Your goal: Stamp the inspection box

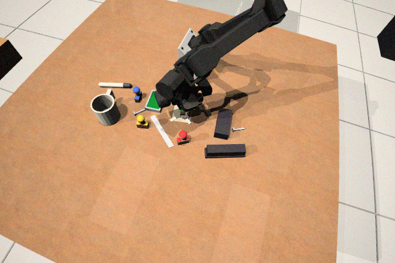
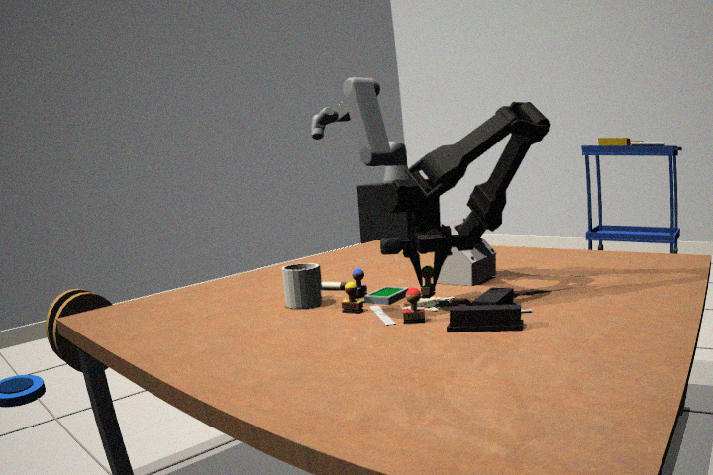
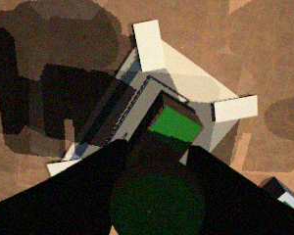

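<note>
Now: gripper tip 10 mm past the inspection card, 10 mm to the left of it and 40 mm above it. The rest, counted from my gripper tip: red-knobbed stamp (110 mm ahead, 40 mm to the left, 20 mm below); then green-knobbed pass stamp (right at my gripper tip); then ruler (100 mm ahead, 50 mm to the right, 40 mm below).
</note>
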